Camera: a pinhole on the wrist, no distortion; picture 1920 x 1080 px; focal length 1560.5 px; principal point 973.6 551.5 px. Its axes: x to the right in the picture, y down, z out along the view. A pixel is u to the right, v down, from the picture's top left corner.
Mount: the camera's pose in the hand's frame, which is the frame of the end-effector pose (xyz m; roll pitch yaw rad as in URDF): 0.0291 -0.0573 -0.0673 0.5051 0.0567 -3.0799
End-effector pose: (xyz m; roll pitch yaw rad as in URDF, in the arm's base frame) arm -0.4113 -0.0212 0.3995 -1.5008 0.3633 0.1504
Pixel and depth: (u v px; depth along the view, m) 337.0 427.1 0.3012
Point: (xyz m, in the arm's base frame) -0.3596 0.1878 0.2589
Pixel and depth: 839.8 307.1 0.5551
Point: -0.5347 0.3623 0.1449
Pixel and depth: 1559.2 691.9 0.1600
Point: -0.4617 0.0481 0.4168
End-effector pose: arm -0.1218 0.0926 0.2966 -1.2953 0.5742 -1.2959
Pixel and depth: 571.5 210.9 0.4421
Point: 0.2011 0.1831 0.1042
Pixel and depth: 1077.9 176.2 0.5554
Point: 0.2439 0.3661 0.1453
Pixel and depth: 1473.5 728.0 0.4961
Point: 0.2260 0.3437 0.3767
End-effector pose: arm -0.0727 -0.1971 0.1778 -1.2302 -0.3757 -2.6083
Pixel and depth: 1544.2 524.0 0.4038
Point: 0.1906 -0.3931 0.0906
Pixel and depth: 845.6 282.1 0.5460
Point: 0.0823 -0.6195 0.0477
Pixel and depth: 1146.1 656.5 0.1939
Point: -0.0071 -0.2847 0.1883
